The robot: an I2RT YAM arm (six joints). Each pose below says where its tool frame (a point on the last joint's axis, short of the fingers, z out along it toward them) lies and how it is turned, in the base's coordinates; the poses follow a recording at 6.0 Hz.
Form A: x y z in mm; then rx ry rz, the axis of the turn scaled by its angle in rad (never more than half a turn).
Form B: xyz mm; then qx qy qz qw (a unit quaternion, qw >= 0). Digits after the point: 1 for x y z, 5 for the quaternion.
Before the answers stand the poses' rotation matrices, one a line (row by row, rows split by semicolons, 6 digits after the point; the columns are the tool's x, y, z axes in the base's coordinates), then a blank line. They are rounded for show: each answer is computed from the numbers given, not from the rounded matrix.
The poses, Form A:
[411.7 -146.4 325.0 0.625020 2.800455 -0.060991]
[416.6 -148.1 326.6 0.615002 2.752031 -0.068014]
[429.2 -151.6 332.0 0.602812 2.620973 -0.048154]
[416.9 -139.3 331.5 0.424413 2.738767 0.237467]
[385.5 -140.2 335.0 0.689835 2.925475 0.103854]
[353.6 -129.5 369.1 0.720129 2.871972 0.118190]
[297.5 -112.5 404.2 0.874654 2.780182 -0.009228]
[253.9 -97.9 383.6 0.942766 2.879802 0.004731]
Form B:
-0.870231 0.422911 0.252676; 0.411509 0.905998 -0.099134; -0.270849 0.017709 -0.962459
-0.856317 0.422186 0.297456; 0.406977 0.906219 -0.114612; -0.317948 0.022914 -0.947831
-0.804270 0.422649 0.417752; 0.407019 0.903981 -0.130972; -0.432995 0.064696 -0.899071
-0.890835 0.260755 0.372047; 0.320899 0.940823 0.108976; -0.321615 0.216470 -0.921794
-0.886273 0.439612 0.145814; 0.448845 0.892876 0.036213; -0.114274 0.097543 -0.988649
-0.866955 0.460260 0.191179; 0.474412 0.879662 0.033586; -0.152714 0.119815 -0.980980
-0.796524 0.565899 0.212858; 0.564473 0.822171 -0.073519; -0.216610 0.061593 -0.974313
-0.800806 0.589358 0.106617; 0.589705 0.806999 -0.031628; -0.104680 0.037545 -0.993797

[411.7 -146.4 325.0 0.21577 0.96678 -0.02106 0.13538]
[416.6 -148.1 326.6 0.21523 0.96312 -0.02380 0.15974]
[429.2 -151.6 332.0 0.21841 0.94965 -0.01745 0.22396]
[416.9 -139.3 331.5 0.15011 0.96869 0.08399 0.17902]
[385.5 -140.2 335.0 0.22886 0.97054 0.03445 0.06700]
[353.6 -129.5 369.1 0.24206 0.96535 0.03973 0.08906]
[297.5 -112.5 404.2 0.29817 0.94776 -0.00315 0.11328]
[253.9 -97.9 383.6 0.31064 0.94889 0.00156 0.05567]

